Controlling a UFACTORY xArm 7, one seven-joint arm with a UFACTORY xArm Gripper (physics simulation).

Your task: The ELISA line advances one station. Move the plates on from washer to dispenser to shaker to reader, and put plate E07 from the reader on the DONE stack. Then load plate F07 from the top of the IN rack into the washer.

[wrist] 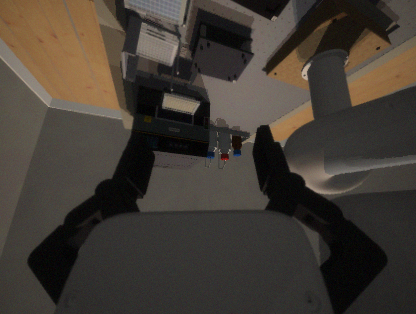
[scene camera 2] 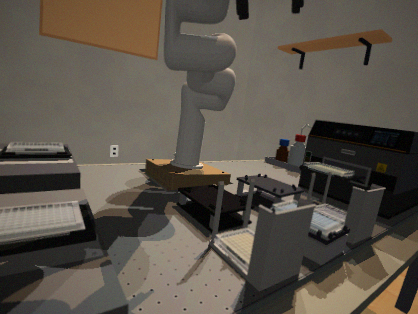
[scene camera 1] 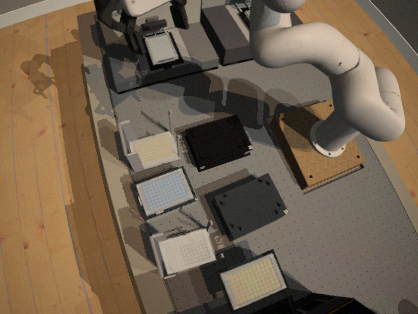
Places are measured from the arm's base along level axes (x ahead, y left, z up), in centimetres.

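Pixels of known places: gripper, fingertip midpoint: (wrist: 201, 141) (scene camera 2: 268, 16) (scene camera 1: 161, 39); arm's base, origin of the base link: (wrist: 323, 65) (scene camera 2: 186, 165) (scene camera 1: 327, 139).
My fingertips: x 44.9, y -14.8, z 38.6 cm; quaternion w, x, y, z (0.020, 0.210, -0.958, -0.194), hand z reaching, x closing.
Note:
Ahead of a thing's pixels: the offset from my fingertips to its top centre. "*": to the spot under its first point.
My gripper (scene camera 1: 158, 24) (scene camera 2: 270, 6) (wrist: 201, 141) is open and empty, high above the table. In scene camera 1 it overlaps the end with a pale plate @(* dy -33.0, dx -7.0, dz -34.4 cm) (scene camera 1: 161, 47) (scene camera 2: 40, 220) in a black nest. A cream plate @(dy -1.1, dx +5.8, dz -40.2 cm) (scene camera 1: 154, 149) (scene camera 2: 237, 245) lies in a rack with a grey upright. Beside it a pale blue plate @(dy +13.3, dx +6.8, dz -35.5 cm) (scene camera 1: 165, 192) (wrist: 160, 7) lies in a dark nest. A white plate @(dy +29.3, dx +6.7, dz -38.9 cm) (scene camera 1: 187, 251) (wrist: 157, 44) lies in a second rack. A yellowish plate @(dy +41.8, dx -4.3, dz -29.8 cm) (scene camera 1: 254, 281) (scene camera 2: 327, 170) (wrist: 180, 103) sits at the black instrument @(dy +72.4, dx -3.4, dz -15.4 cm) (scene camera 2: 360, 150) (wrist: 172, 131). Plate labels are unreadable.
A black stand (scene camera 1: 217, 142) and a dark grey stand (scene camera 1: 250, 205) (scene camera 2: 270, 185) (wrist: 222, 57) stand between the plate row and the arm's wooden base (scene camera 1: 300, 150) (scene camera 2: 200, 176). Another plate @(dy -32.8, dx -44.5, dz -31.3 cm) (scene camera 2: 36, 147) tops a grey unit. Capped bottles @(dy +85.7, dx -42.5, dz -17.7 cm) (scene camera 2: 297, 151) (wrist: 224, 145) stand by the black instrument.

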